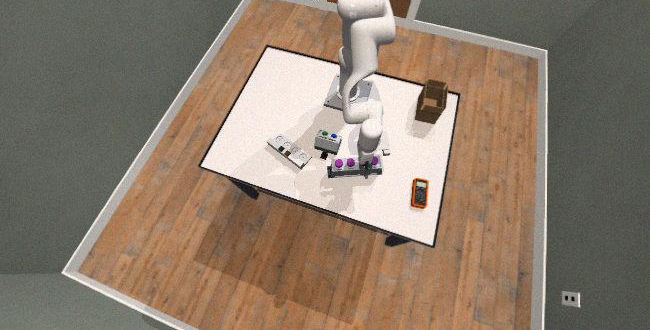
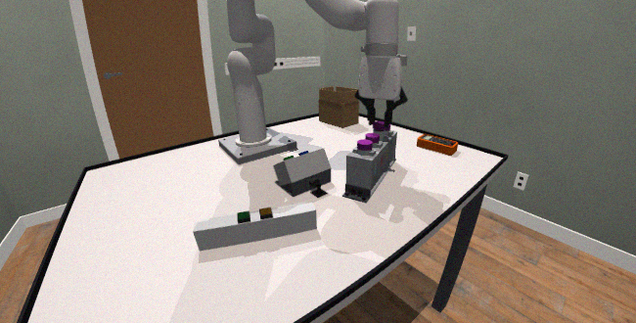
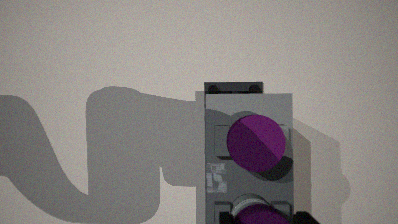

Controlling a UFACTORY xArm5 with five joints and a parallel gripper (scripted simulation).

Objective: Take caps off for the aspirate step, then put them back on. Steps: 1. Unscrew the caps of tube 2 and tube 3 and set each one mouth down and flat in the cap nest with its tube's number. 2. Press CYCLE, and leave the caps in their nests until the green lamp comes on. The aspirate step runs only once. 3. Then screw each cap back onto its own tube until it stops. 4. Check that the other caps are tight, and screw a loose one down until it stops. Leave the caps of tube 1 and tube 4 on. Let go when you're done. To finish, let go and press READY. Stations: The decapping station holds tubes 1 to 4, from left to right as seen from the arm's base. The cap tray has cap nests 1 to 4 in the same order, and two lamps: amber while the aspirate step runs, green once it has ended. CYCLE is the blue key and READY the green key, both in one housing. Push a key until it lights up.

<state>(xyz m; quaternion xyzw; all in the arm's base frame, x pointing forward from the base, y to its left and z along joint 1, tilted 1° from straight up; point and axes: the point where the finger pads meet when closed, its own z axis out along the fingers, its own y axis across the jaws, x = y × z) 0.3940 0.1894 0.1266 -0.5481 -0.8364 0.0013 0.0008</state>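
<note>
The key housing is 8 cm behind my hand, 19 cm to the right of it and 10 cm below it. From my hand the other things lie so: purple cap (2 cm below); blue key (10 cm behind, 17 cm to the right, 9 cm below); grey decapping station (1 cm ahead, 2 cm to the right, 15 cm below).
</note>
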